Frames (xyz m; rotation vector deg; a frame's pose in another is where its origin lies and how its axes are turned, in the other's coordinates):
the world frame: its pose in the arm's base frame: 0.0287 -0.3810 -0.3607 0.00 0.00 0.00
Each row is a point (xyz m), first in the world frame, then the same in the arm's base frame.
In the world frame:
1: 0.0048 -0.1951 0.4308
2: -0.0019 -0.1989 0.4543
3: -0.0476 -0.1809 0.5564
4: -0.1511 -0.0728 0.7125
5: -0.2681 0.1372 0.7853
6: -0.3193 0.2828 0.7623
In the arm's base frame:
1: 0.0335 -0.5761 0.0701
2: 0.0268 -0.5799 0.0936
3: -0.0189 -0.5619 0.1957
4: -0.1224 -0.4538 0.3518
5: -0.2394 -0.2438 0.4246
6: -0.2906 -0.0982 0.4016

